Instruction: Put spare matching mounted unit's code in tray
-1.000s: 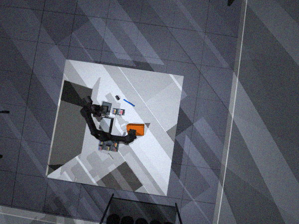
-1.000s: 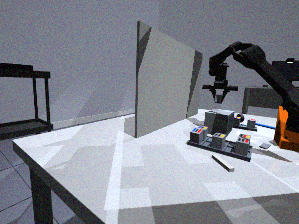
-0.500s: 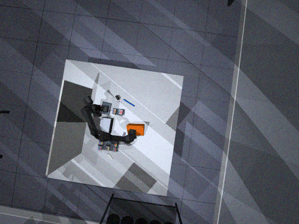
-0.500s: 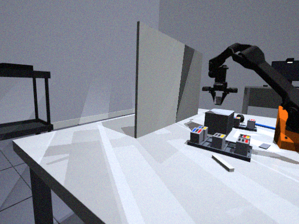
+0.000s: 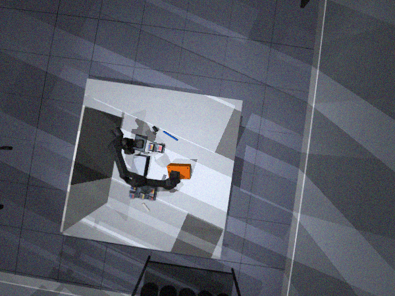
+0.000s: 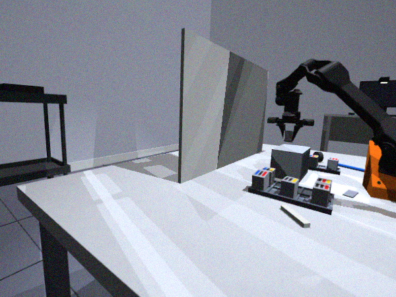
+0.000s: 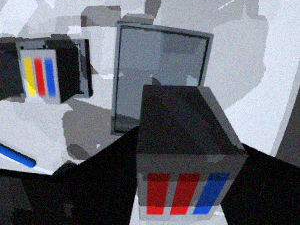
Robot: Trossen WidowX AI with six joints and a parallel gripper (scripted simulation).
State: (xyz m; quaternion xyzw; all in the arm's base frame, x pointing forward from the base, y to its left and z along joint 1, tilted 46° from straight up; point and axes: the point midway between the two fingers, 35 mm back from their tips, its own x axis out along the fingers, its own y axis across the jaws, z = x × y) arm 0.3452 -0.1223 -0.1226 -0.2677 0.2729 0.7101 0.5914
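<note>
My gripper tip is now 1 cm past the grey tray and 10 cm above it. Also, from my gripper tip: blue pen 24 cm behind, 10 cm to the right, 10 cm below; then grey mounted unit 6 cm behind, 18 cm to the left, 5 cm below; then dark grey spare block 3 cm above.
</note>
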